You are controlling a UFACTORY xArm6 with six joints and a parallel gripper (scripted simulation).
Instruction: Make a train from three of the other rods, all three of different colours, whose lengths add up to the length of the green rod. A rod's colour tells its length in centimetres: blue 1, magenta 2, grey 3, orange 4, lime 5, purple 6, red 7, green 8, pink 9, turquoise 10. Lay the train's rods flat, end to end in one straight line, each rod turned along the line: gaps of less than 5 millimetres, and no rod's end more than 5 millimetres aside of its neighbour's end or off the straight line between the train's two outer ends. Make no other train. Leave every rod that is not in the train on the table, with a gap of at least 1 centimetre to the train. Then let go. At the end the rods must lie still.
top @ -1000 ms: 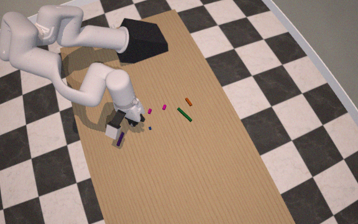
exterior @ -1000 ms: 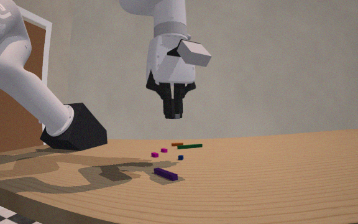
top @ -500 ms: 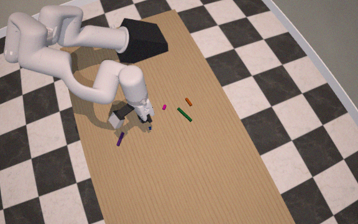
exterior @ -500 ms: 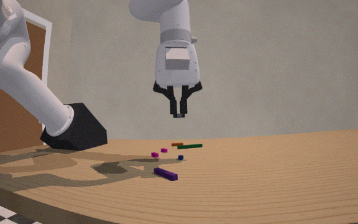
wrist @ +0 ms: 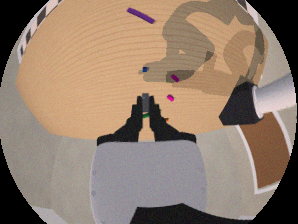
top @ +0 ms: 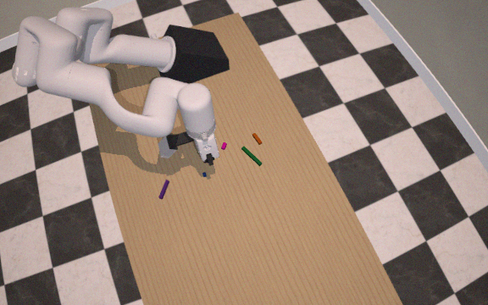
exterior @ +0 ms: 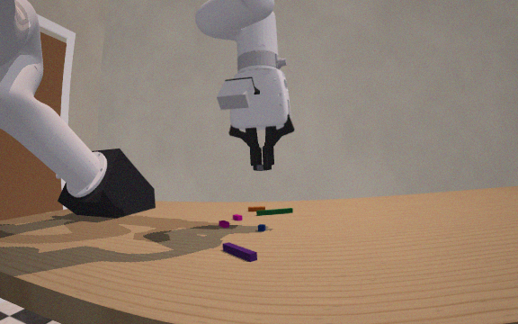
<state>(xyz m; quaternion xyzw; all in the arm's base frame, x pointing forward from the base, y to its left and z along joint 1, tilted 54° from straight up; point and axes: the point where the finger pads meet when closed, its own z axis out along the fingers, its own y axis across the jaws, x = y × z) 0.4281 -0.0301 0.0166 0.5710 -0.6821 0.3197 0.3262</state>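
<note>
Right now the blue rod is 12 cm below my hand and 2 cm to the right of it. Round my hand: purple rod: 15 cm to the right, 12 cm below, 1 cm behind; grey rod: 2 cm below; green rod: 13 cm to the left, 12 cm below, 1 cm ahead.
</note>
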